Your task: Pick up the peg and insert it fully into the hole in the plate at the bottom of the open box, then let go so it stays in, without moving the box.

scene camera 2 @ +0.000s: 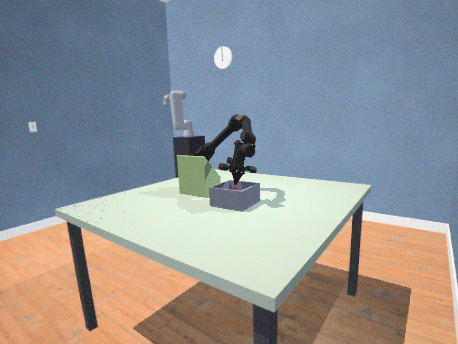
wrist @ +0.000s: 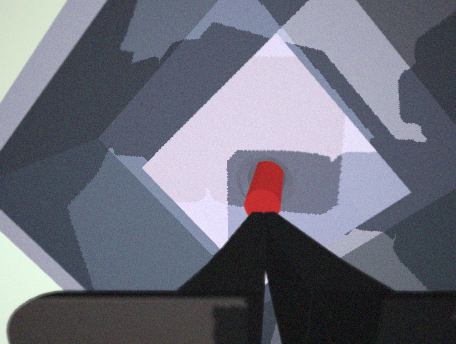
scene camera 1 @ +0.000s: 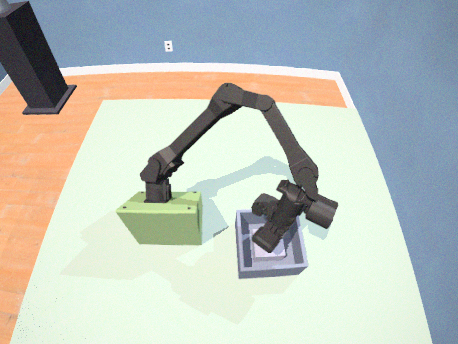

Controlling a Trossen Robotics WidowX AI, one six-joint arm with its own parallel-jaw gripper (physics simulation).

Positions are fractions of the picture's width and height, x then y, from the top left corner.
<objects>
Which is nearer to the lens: the grey-blue box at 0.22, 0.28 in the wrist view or the pale plate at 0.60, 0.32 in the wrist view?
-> The pale plate.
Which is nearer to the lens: the grey-blue box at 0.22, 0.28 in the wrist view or the red peg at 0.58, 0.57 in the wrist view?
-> The red peg.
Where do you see a grey-blue box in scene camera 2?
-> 0.49, 0.57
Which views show the grey-blue box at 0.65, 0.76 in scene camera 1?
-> Scene camera 2, the wrist view and scene camera 1: all of them.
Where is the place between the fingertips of the gripper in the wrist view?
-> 0.58, 0.65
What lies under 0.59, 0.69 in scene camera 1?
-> The gripper.
</objects>
